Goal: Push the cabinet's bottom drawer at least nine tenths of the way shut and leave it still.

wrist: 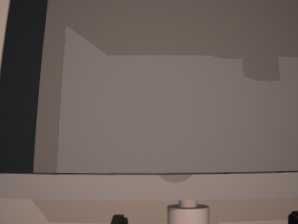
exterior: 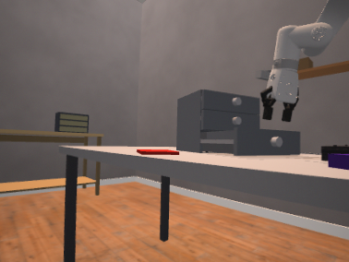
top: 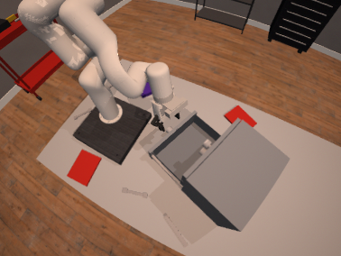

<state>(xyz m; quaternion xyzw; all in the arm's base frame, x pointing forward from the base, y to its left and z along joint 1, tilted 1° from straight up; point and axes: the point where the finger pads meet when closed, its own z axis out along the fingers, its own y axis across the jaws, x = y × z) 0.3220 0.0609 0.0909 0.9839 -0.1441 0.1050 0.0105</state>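
The bottom drawer is 12 cm ahead of my hand, 4 cm to the right of it and 10 cm below it. From my hand the other things lie so: purple block: 26 cm behind, 20 cm to the left, 12 cm below.
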